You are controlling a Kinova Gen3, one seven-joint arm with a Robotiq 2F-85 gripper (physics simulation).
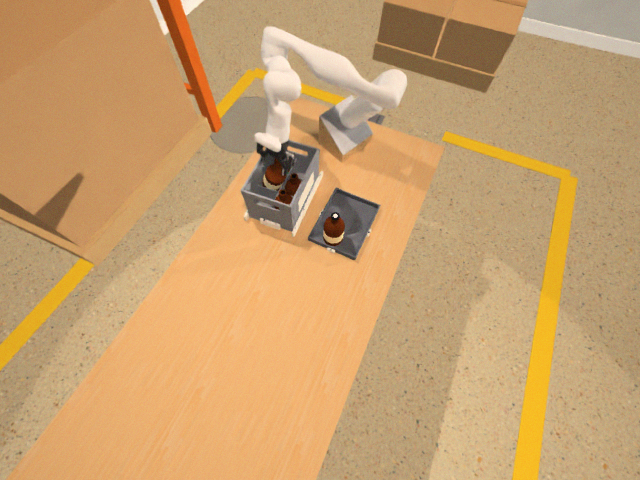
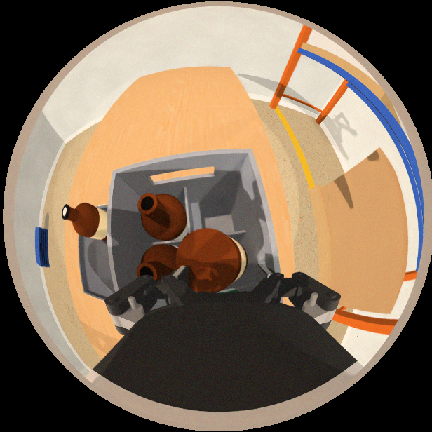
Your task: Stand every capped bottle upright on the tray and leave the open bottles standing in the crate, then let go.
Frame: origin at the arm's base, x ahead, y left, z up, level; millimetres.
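Where they show: gripper, fingertip midpoint: [image 1: 274,169]; arm's base at its link origin: [image 1: 349,117].
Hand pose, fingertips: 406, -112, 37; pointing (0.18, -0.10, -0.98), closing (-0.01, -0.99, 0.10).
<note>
Each offset is from my fingertips to the centre of the thing, as dx, dy, dz. "spot": to the spot under its first point.
A grey crate {+1, +34, -66} [image 1: 269,208] [image 2: 257,193] stands on the wooden table. In it stand two open brown bottles, one {-1, +84, -68} [image 1: 292,183] [image 2: 163,215] behind the other {+79, +85, -68} [image 1: 284,196] [image 2: 155,259]. A third brown bottle {+10, -10, -69} [image 1: 273,175] [image 2: 211,257] with a cream label stands in the crate's far cell. My gripper [image 1: 273,160] [image 2: 217,284] is open, lowered into the crate with a finger on each side of this bottle's top. The top is hidden by the gripper; only a sliver of green shows there. A white-capped brown bottle {+75, +287, -71} [image 1: 333,230] [image 2: 86,219] stands upright on the dark tray {spot: -88, +308, -148} [image 1: 356,207] [image 2: 90,266] beside the crate.
The arm's base block [image 1: 343,135] stands on the table behind the crate. An orange rack post [image 1: 190,62] and a large cardboard wall [image 1: 77,113] are to the left. A cardboard box [image 1: 444,41] sits on the floor at the back.
</note>
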